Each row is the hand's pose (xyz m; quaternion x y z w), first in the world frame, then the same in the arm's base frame.
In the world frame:
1: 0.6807 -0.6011 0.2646 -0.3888 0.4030 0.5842 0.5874
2: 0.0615 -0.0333 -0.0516 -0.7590 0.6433 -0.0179 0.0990
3: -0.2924 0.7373 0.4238 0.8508 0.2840 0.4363 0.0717
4: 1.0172 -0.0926 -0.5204 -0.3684 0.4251 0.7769 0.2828
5: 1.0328 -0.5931 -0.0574 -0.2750 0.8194 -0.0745 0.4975
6: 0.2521 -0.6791 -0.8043 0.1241 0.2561 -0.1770 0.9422
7: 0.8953 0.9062 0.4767 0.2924 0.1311 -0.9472 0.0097
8: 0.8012 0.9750 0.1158 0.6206 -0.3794 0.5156 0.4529
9: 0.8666 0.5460 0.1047 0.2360 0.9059 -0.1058 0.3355
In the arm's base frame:
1: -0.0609 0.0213 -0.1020 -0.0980 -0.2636 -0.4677 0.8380
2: 0.5366 0.1498 0.5555 0.3220 0.5011 -0.4692 0.6519
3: 0.4734 0.8263 1.2508 0.0026 -0.6410 0.7101 0.2912
4: -0.0221 -0.7574 0.5147 -0.2934 -0.0952 -0.2289 0.9233
5: -0.1950 -0.4348 -0.0609 0.6392 -0.0518 -0.3304 0.6925
6: 0.8604 -0.6586 0.0440 0.5279 -0.6866 -0.4623 0.1904
7: -0.5835 0.2609 1.3237 -0.8210 -0.0522 -0.0956 0.5604
8: -0.3299 0.0156 1.4628 0.4138 0.8953 -0.1613 0.0335
9: -0.3132 -0.0782 1.0393 0.7551 -0.2309 0.1597 0.5924

